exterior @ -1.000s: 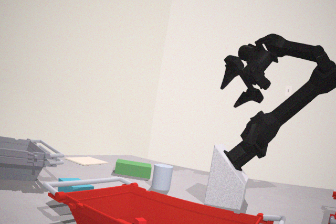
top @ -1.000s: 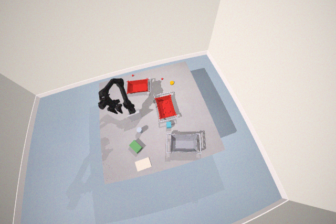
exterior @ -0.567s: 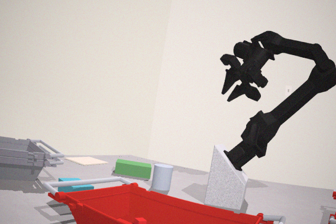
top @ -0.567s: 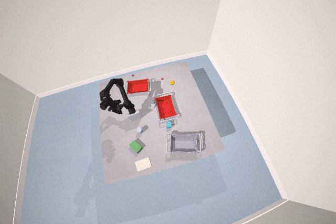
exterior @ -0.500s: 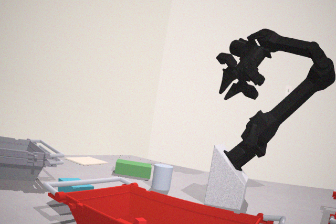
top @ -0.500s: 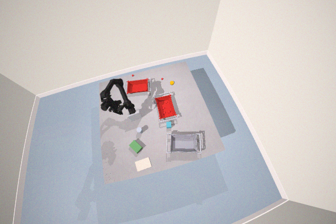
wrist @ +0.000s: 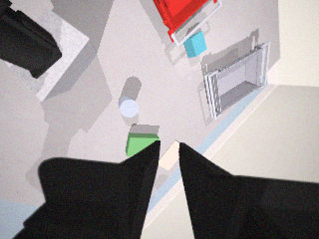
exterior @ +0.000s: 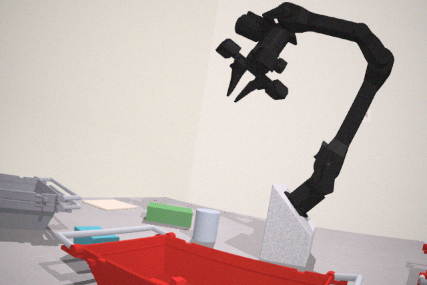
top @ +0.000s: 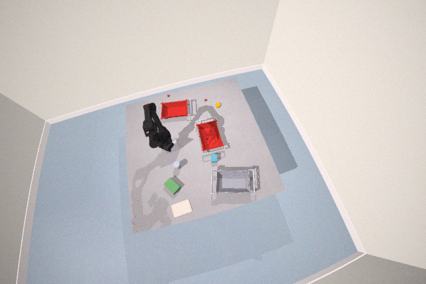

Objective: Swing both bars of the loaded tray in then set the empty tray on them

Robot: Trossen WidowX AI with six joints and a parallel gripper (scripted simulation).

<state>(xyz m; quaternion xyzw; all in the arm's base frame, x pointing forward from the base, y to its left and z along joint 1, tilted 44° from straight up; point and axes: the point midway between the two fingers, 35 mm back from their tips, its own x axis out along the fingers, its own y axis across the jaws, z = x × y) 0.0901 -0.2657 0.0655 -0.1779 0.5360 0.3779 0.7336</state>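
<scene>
The cyan block lies 31 cm ahead of my gripper tip, 2 cm to the right of it and 30 cm below it. Round my gripper tip: green block: 8 cm behind, 19 cm to the right, 30 cm below; cream slab: 3 cm behind, 38 cm to the right, 32 cm below; pale cylinder: 2 cm behind, 3 cm to the right, 29 cm below.
</scene>
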